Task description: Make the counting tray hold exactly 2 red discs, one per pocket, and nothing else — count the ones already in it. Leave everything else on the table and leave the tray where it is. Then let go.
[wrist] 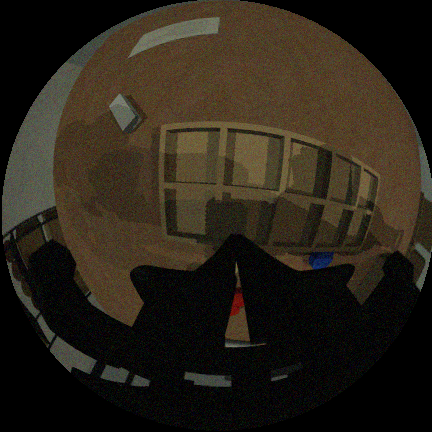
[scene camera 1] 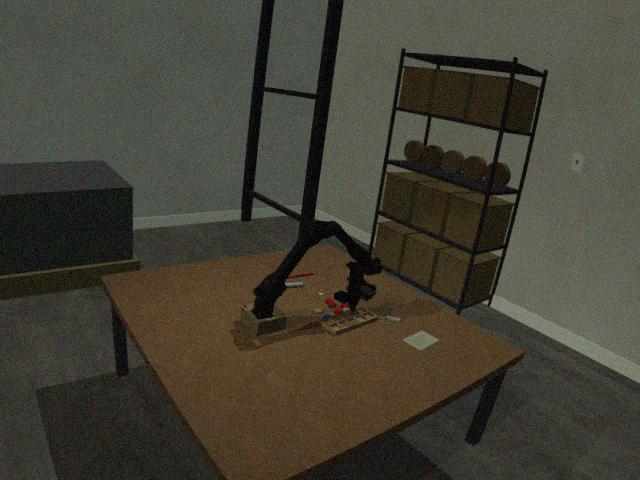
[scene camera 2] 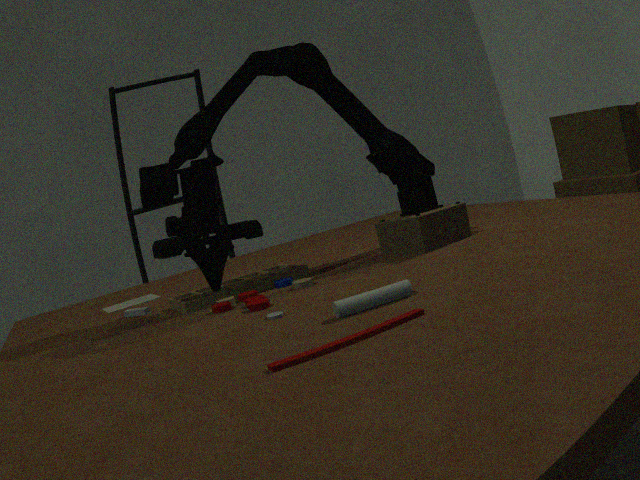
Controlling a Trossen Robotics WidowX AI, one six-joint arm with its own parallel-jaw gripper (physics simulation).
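The wooden counting tray [scene camera 1: 361,321] [scene camera 2: 270,274] [wrist: 223,127] lies on the table, and all the pockets I can see in the wrist view are empty. Several red discs [scene camera 1: 330,302] [scene camera 2: 256,301] lie on the table just beside the tray; one of them shows as a red sliver [wrist: 236,301] behind the fingers in the wrist view. A blue disc [scene camera 1: 326,315] [scene camera 2: 284,282] [wrist: 320,259] lies by the tray's edge. My gripper [scene camera 1: 345,306] [scene camera 2: 214,285] [wrist: 234,238] is shut with nothing between the fingers, tips down at the table by the tray's near edge, among the discs.
A white cylinder [scene camera 1: 294,285] [scene camera 2: 372,297] and a thin red rod [scene camera 1: 300,275] [scene camera 2: 344,340] lie beyond the discs. A small grey block [scene camera 1: 392,318] [scene camera 2: 136,311] [wrist: 125,112] and a white sheet [scene camera 1: 420,340] [scene camera 2: 130,302] [wrist: 174,34] lie past the tray. A shelf rack [scene camera 1: 498,143] stands off the table.
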